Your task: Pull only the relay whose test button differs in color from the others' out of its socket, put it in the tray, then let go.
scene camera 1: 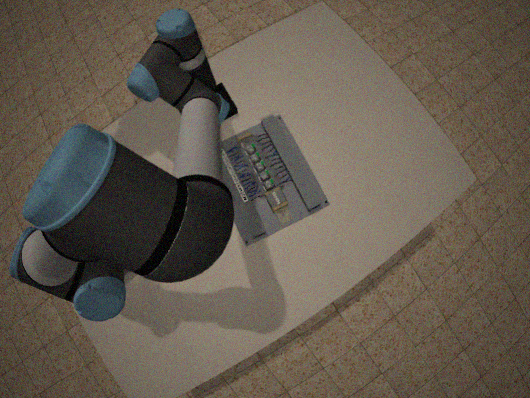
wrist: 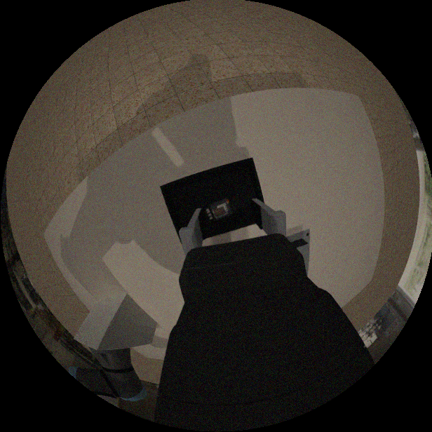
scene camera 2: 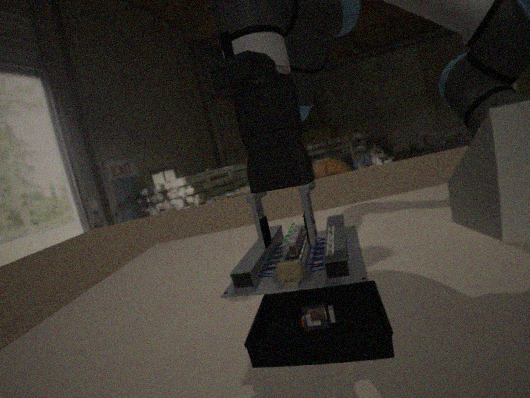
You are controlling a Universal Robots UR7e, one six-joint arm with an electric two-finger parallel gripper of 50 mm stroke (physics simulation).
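Seen in the pictures: gripper, fingertip midpoint: (scene camera 2: 289, 243); arm's base at its link origin: (scene camera 2: 518, 139).
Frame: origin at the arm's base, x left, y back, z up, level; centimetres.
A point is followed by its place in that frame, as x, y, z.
Observation:
One relay (scene camera 2: 318, 317) {19.2, -48.1, -14.2} (wrist: 220, 210) with a small orange-red part lies inside the black tray (scene camera 2: 322, 353) {25.1, -48.7, -14.8} (wrist: 210, 181), apart from the walls. Its exact tilt is hard to tell. My gripper (scene camera 2: 290, 244) {19.7, -49.6, -3.3} (wrist: 227, 212) is open and empty, raised above the tray, its fingers apart on either side of the relay in the wrist view. Several relays with green buttons (scene camera 1: 260, 164) {-7.0, -48.6, -9.5} (scene camera 2: 290, 232) {-6.1, -49.1, -9.4} sit in a row in the sockets on the grey panel (scene camera 1: 250, 222) (scene camera 2: 295, 290) {7.0, -50.5, -16.1}. The tray does not show in scene camera 1.
Grey ducts (scene camera 1: 298, 162) (scene camera 2: 336, 245) run along both sides of the relay row, with blue wires beside the sockets. The panel stands close behind the tray in scene camera 2. A grey pedestal (scene camera 2: 511, 175) {7.8, -9.6, -4.8} (wrist: 112, 322) stands off to one side.

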